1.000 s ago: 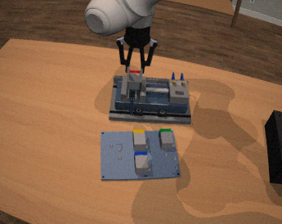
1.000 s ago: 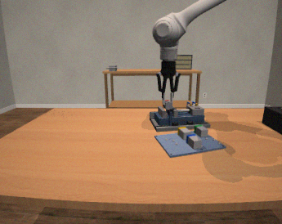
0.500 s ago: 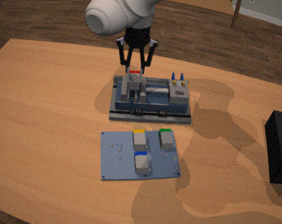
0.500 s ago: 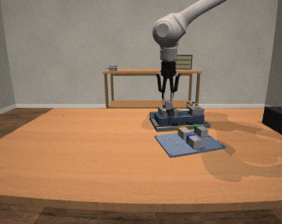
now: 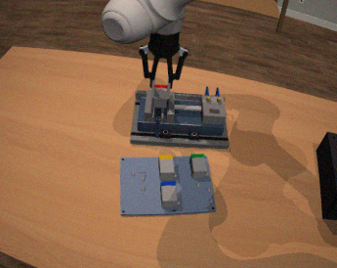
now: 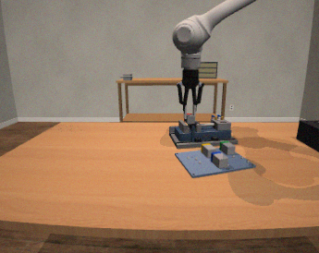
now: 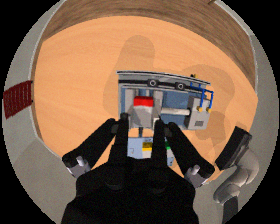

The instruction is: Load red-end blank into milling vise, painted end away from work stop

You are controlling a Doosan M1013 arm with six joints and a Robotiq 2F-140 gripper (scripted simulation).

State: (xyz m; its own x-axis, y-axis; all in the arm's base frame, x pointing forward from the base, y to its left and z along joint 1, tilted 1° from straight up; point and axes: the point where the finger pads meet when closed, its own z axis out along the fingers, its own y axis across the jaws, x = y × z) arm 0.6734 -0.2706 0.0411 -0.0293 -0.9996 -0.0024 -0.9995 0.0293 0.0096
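My gripper is now 3 cm short of the fixed jaw and 7 cm above it. The rest, counted from my hand: yellow-ended blank (2 cm behind, 19 cm to the left, 12 cm below); milling vise (7 cm behind, 1 cm to the left, 11 cm below); hose block (16 cm behind, 1 cm to the left, 7 cm below).
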